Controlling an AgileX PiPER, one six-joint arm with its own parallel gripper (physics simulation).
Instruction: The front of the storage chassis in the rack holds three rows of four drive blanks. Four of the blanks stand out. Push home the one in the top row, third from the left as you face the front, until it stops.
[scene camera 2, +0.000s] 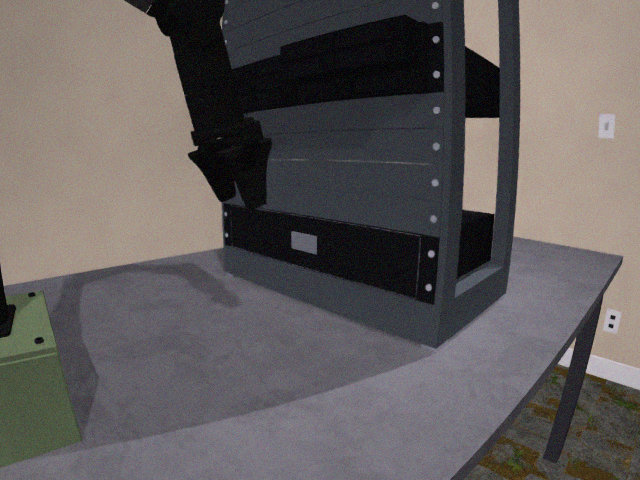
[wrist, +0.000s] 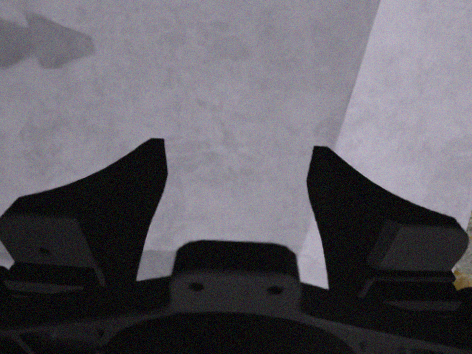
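Observation:
The storage chassis (scene camera 2: 341, 67) is a black unit across the rack (scene camera 2: 453, 170), in the upper part of scene camera 2. Part of its dark front has a stepped outline, but single drive blanks and their rows are too dark to tell apart. The arm hides its left end. My gripper (scene camera 2: 240, 201) (wrist: 238, 160) is open and points down, with a wide gap between its fingers. In scene camera 2 it appears lower than the chassis, over the left part of the rack's front panels. The chassis does not show in the wrist view, where tabletop lies beyond the fingers.
A black unit with a grey label (scene camera 2: 303, 242) sits low in the rack. Grey panels (scene camera 2: 351, 186) lie between it and the chassis. The rack stands on a grey table (scene camera 2: 206, 361) (wrist: 240, 75). A green block (scene camera 2: 36, 403) stands at the left.

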